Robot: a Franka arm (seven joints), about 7 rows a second.
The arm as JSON. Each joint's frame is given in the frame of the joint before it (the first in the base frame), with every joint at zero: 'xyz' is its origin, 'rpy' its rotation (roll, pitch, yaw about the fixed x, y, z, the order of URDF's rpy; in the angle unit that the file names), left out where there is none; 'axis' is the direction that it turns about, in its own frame. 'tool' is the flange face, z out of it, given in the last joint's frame.
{
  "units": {
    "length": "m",
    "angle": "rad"
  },
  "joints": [
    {
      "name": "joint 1",
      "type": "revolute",
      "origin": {
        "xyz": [
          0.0,
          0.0,
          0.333
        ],
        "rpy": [
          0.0,
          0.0,
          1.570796
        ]
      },
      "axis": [
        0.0,
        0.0,
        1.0
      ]
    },
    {
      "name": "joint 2",
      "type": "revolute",
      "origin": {
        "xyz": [
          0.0,
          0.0,
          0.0
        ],
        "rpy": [
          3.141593,
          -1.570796,
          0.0
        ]
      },
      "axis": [
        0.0,
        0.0,
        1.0
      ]
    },
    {
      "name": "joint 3",
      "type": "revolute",
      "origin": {
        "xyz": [
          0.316,
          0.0,
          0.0
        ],
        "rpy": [
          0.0,
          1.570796,
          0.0
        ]
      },
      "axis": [
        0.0,
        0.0,
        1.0
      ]
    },
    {
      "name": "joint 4",
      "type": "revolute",
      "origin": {
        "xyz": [
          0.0,
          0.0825,
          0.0
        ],
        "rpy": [
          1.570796,
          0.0,
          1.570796
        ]
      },
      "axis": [
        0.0,
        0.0,
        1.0
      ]
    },
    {
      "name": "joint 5",
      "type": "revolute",
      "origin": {
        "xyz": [
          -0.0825,
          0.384,
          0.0
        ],
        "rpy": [
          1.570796,
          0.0,
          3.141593
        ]
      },
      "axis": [
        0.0,
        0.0,
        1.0
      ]
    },
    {
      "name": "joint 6",
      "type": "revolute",
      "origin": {
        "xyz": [
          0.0,
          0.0,
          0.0
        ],
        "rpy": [
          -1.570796,
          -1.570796,
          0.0
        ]
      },
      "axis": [
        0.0,
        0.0,
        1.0
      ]
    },
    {
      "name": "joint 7",
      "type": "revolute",
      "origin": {
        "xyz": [
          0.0,
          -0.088,
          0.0
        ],
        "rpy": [
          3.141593,
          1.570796,
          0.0
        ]
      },
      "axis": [
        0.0,
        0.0,
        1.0
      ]
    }
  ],
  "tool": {
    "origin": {
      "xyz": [
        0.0,
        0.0,
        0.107
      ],
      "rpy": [
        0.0,
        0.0,
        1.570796
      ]
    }
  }
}
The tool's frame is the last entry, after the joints.
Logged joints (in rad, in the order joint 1, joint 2, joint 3, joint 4, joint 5, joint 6, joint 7), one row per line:
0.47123, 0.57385, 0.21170, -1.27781, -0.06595, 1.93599, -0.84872
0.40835, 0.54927, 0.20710, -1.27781, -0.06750, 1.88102, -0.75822
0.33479, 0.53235, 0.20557, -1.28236, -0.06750, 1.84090, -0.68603
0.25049, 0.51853, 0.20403, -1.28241, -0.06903, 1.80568, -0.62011
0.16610, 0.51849, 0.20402, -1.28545, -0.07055, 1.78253, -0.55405
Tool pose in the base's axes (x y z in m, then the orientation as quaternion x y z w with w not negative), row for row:
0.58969, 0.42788, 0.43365, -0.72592, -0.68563, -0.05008, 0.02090
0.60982, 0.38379, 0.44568, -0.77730, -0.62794, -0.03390, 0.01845
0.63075, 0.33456, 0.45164, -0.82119, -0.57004, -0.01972, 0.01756
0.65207, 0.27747, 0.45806, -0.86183, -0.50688, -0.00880, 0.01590
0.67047, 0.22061, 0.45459, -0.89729, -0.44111, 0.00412, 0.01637
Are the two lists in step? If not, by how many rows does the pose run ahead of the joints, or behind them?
They are in step.
